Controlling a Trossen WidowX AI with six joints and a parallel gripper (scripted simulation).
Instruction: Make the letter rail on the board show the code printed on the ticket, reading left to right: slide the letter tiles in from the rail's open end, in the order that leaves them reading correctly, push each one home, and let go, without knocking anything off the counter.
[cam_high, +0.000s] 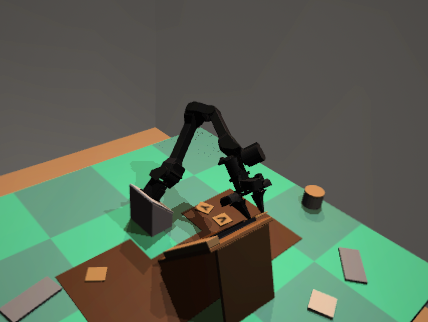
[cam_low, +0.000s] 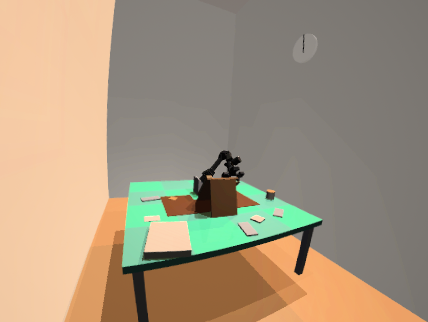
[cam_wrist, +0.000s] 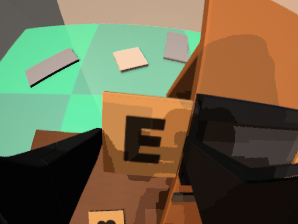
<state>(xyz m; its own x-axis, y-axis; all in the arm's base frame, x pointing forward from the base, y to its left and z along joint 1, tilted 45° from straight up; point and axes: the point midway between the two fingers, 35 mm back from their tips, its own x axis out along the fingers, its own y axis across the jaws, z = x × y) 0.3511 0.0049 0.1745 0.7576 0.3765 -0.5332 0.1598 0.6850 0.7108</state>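
Right now my gripper tip is 90 mm past the white ticket, 140 mm to the left of it and 80 mm above it. Also, from my gripper tip: large beige slab (280 mm ahead, 610 mm to the right, 160 mm below); mat (180 mm behind, 140 mm to the right, 180 mm below).
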